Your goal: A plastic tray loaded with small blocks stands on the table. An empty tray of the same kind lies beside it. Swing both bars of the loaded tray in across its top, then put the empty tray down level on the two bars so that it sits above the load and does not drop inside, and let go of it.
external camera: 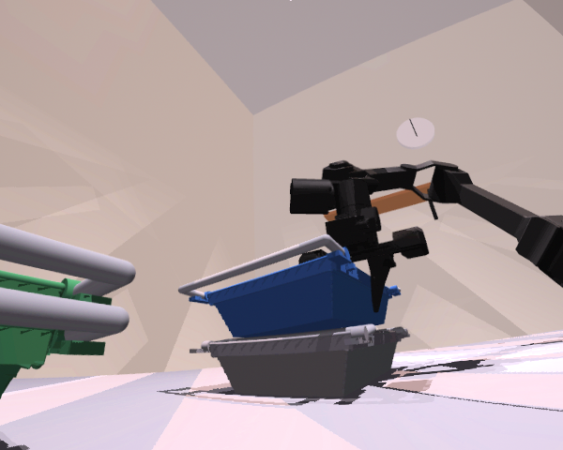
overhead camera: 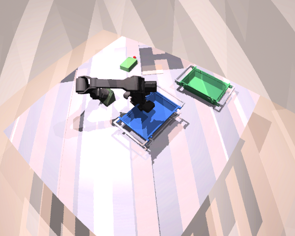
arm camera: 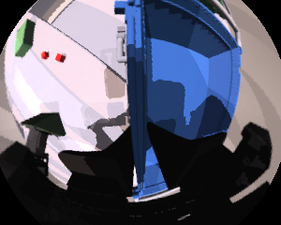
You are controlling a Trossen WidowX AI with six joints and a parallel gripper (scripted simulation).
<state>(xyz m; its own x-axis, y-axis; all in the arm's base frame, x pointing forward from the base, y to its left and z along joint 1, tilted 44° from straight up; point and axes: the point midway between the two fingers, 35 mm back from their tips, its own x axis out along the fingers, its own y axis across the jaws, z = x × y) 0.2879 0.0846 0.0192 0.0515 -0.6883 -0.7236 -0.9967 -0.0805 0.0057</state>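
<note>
My gripper tip is now 80 mm short of the blue tray and 30 mm below it. Also, from my gripper tip: flat plate: 260 mm behind, 360 mm to the left, 80 mm below; then green box: 430 mm behind, 280 mm to the left, 70 mm below.
</note>
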